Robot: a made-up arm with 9 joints. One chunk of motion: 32 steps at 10 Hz.
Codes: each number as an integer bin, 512 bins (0 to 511) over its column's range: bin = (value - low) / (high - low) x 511, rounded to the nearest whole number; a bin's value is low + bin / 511 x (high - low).
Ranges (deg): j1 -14..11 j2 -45..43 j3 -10..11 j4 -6..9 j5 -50..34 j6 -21..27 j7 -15..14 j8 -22..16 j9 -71..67
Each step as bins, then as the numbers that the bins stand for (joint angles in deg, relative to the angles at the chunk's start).
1 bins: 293 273 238 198 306 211 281 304 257
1 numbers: 0.33 2.01 -0.22 -0.19 0.30 -1.18 0.95 0.61 -1.59
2 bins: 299 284 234 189 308 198 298 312 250
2 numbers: 0.63 3.91 -0.38 -0.45 0.63 -2.40 1.91 1.20 -3.49
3 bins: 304 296 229 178 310 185 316 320 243
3 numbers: 0.87 5.97 -0.59 -0.77 0.96 -3.62 2.93 1.80 -5.38
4 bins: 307 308 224 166 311 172 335 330 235
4 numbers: 1.02 8.04 -0.79 -1.13 1.12 -4.84 4.01 2.54 -7.54
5 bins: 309 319 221 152 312 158 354 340 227
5 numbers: 1.12 9.94 -0.92 -1.54 1.29 -6.16 5.09 3.28 -9.70
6 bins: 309 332 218 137 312 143 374 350 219
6 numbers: 1.12 12.17 -1.04 -1.98 1.29 -7.57 6.23 4.03 -11.86
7 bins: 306 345 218 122 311 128 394 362 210
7 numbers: 0.97 14.41 -1.04 -2.42 1.12 -8.98 7.36 4.92 -14.29
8 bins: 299 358 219 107 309 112 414 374 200
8 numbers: 0.63 16.65 -1.00 -2.86 0.79 -10.48 8.50 5.81 -16.99
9 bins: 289 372 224 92 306 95 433 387 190
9 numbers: 0.14 19.06 -0.79 -3.30 0.30 -12.08 9.57 6.78 -19.69
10 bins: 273 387 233 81 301 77 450 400 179
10 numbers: -0.64 21.65 -0.42 -3.62 -0.52 -13.77 10.54 7.75 -22.66
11 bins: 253 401 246 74 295 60 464 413 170
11 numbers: -1.62 24.06 0.11 -3.83 -1.51 -15.36 11.33 8.71 -25.09
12 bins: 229 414 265 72 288 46 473 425 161
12 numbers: -2.80 26.30 0.89 -3.89 -2.66 -16.68 11.84 9.60 -27.52
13 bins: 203 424 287 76 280 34 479 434 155
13 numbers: -4.07 28.02 1.79 -3.77 -3.97 -17.81 12.18 10.27 -29.14
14 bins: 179 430 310 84 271 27 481 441 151
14 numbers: -5.24 29.05 2.74 -3.53 -5.45 -18.46 12.30 10.79 -30.22
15 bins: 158 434 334 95 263 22 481 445 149
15 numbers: -6.27 29.74 3.73 -3.21 -6.77 -18.93 12.30 11.09 -30.76
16 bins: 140 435 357 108 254 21 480 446 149
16 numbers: -7.15 29.91 4.67 -2.83 -8.25 -19.03 12.24 11.17 -30.76
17 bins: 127 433 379 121 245 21 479 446 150
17 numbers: -7.79 29.57 5.58 -2.45 -9.73 -19.03 12.18 11.17 -30.49
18 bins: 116 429 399 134 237 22 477 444 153
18 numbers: -8.32 28.88 6.40 -2.07 -11.04 -18.93 12.07 11.02 -29.68
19 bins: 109 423 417 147 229 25 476 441 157
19 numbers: -8.67 27.85 7.14 -1.68 -12.36 -18.65 12.01 10.79 -28.60
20 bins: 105 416 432 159 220 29 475 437 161
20 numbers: -8.86 26.64 7.75 -1.33 -13.84 -18.28 11.96 10.50 -27.52
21 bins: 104 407 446 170 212 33 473 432 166
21 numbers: -8.91 25.09 8.33 -1.01 -15.15 -17.90 11.84 10.13 -26.17
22 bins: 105 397 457 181 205 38 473 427 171
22 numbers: -8.86 23.37 8.78 -0.69 -16.30 -17.43 11.84 9.75 -24.82
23 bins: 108 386 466 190 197 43 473 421 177
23 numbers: -8.72 21.47 9.15 -0.42 -17.62 -16.96 11.84 9.31 -23.20
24 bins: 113 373 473 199 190 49 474 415 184
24 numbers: -8.47 19.23 9.44 -0.16 -18.77 -16.40 11.90 8.86 -21.31
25 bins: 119 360 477 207 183 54 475 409 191
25 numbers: -8.18 17.00 9.60 0.08 -19.92 -15.93 11.96 8.41 -19.42
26 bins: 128 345 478 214 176 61 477 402 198
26 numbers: -7.74 14.41 9.64 0.28 -21.07 -15.27 12.07 7.89 -17.53
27 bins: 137 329 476 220 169 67 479 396 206
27 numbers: -7.30 11.66 9.56 0.46 -22.22 -14.71 12.18 7.45 -15.37
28 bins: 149 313 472 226 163 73 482 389 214
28 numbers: -6.71 8.90 9.40 0.63 -23.21 -14.14 12.35 6.93 -13.21
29 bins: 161 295 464 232 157 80 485 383 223
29 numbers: -6.12 5.80 9.07 0.81 -24.19 -13.49 12.52 6.48 -10.78
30 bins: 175 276 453 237 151 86 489 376 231
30 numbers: -5.44 2.53 8.62 0.96 -25.18 -12.92 12.75 5.96 -8.62
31 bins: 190 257 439 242 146 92 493 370 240
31 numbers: -4.70 -0.74 8.04 1.10 -26.00 -12.36 12.98 5.51 -6.19
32 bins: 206 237 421 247 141 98 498 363 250
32 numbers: -3.92 -4.19 7.30 1.25 -26.82 -11.79 13.26 4.99 -3.49
